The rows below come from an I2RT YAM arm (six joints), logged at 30 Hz.
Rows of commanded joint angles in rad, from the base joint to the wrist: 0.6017 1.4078 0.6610 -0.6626 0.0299 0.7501; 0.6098 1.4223 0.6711 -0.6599 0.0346 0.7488; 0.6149 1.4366 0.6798 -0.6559 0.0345 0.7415; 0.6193 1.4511 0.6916 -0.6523 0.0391 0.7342; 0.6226 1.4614 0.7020 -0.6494 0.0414 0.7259; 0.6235 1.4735 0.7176 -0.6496 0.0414 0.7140; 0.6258 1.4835 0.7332 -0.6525 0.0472 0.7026; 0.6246 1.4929 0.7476 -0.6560 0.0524 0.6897; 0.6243 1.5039 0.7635 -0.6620 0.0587 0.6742; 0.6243 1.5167 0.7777 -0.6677 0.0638 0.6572; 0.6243 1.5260 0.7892 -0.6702 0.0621 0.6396; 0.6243 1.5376 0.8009 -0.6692 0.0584 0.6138; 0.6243 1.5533 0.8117 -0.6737 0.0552 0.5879; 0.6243 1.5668 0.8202 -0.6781 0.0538 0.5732; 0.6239 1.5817 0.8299 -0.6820 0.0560 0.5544; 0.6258 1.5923 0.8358 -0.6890 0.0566 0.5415; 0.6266 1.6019 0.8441 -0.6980 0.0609 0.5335; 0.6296 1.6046 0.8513 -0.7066 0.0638 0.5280; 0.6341 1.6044 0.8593 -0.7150 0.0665 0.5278; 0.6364 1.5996 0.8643 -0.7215 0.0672 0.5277; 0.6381 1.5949 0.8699 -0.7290 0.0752 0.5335; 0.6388 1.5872 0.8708 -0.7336 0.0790 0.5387; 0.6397 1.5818 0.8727 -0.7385 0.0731 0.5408
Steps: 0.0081 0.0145 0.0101 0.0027 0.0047 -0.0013; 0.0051 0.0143 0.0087 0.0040 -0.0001 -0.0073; 0.0044 0.0145 0.0118 0.0036 0.0046 -0.0073; 0.0033 0.0103 0.0104 0.0029 0.0023 -0.0083; 0.0009 0.0121 0.0156 -0.0002 0.0000 -0.0119; 0.0023 0.0100 0.0156 -0.0029 0.0058 -0.0114; -0.0012 0.0094 0.0144 -0.0035 0.0052 -0.0129; -0.0003 0.0110 0.0159 -0.0060 0.0063 -0.0155; 0.0000 0.0128 0.0142 -0.0057 0.0051 -0.0170; 0.0000 0.0093 0.0115 -0.0025 -0.0017 -0.0176; 0.0000 0.0116 0.0117 0.0010 -0.0037 -0.0258; 0.0000 0.0157 0.0108 -0.0045 -0.0032 -0.0259; 0.0000 0.0135 0.0085 -0.0044 -0.0014 -0.0147; -0.0004 0.0149 0.0097 -0.0039 0.0022 -0.0188; 0.0019 0.0106 0.0059 -0.0070 0.0006 -0.0129; 0.0008 0.0096 0.0083 -0.0090 0.0043 -0.0080; 0.0030 0.0027 0.0072 -0.0086 0.0029 -0.0055; 0.0045 -0.0002 0.0080 -0.0084 0.0027 -0.0002; 0.0023 -0.0048 0.0050 -0.0065 0.0007 -0.0001; 0.0017 -0.0047 0.0056 -0.0075 0.0080 0.0058; 0.0007 -0.0077 0.0009 -0.0046 0.0038 0.0052; 0.0009 -0.0054 0.0019 -0.0049 -0.0059 0.0021
